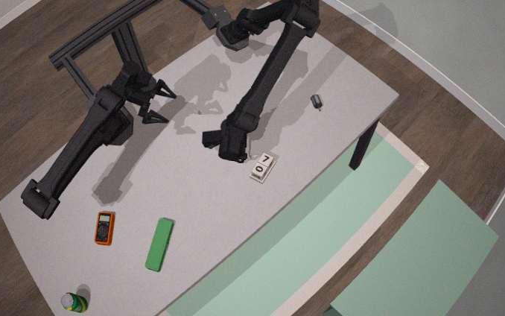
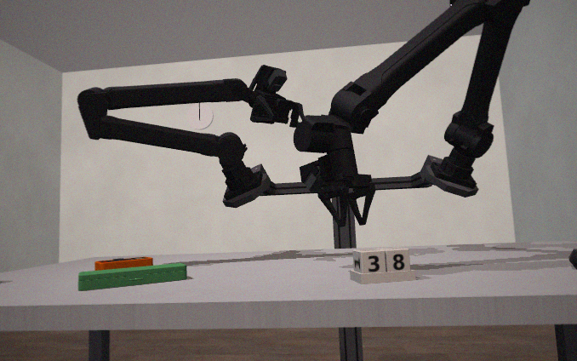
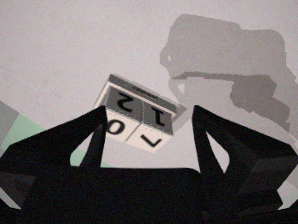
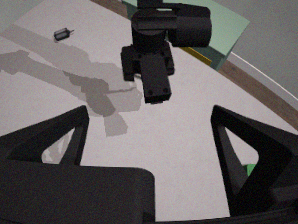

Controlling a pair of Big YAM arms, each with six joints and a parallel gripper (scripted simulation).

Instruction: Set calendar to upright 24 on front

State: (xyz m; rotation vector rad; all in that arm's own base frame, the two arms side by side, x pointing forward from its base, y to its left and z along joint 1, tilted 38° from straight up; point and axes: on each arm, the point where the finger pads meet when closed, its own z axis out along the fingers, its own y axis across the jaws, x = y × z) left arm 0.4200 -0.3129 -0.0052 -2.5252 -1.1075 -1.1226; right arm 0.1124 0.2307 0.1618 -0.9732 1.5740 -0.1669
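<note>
Right now the calendar tray is 100 mm below my left hand, 70 mm ahead of it and 40 mm to the left of it. Round my left hand: green box 440 mm to the right, 90 mm below, 20 mm ahead; then dark object 420 mm to the left, 90 mm below, 20 mm ahead.
</note>
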